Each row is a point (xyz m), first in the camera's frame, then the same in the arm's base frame.
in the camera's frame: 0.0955 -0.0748 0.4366
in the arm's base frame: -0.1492 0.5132 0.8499
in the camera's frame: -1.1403 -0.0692 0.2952
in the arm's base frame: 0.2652 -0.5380 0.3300
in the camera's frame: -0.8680 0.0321 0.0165
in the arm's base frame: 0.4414 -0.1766 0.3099
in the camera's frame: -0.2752 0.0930 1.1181
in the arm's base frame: -0.7478 0.0356 0.6409
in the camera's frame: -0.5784 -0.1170 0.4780
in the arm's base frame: -0.0241 -0.1118 0.6233
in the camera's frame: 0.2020 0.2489 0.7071
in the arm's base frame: -0.5068 0.6380 0.6357
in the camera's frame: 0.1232 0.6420 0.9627
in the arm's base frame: -0.8248 0.6270 0.2824
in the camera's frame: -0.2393 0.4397 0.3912
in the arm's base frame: -0.1541 0.4089 0.2433
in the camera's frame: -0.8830 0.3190 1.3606
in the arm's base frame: -0.8921 -0.4987 0.2249
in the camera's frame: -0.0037 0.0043 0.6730
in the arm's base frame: -0.3686 0.3809 0.7702
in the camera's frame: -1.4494 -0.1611 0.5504
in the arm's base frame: 0.1174 -0.9217 0.3236
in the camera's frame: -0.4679 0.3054 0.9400
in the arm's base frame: -0.5870 -0.0074 0.3471
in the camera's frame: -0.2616 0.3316 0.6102
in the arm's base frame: -0.3294 0.2850 0.3618
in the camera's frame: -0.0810 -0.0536 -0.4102
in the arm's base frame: 0.6846 0.6214 0.6458
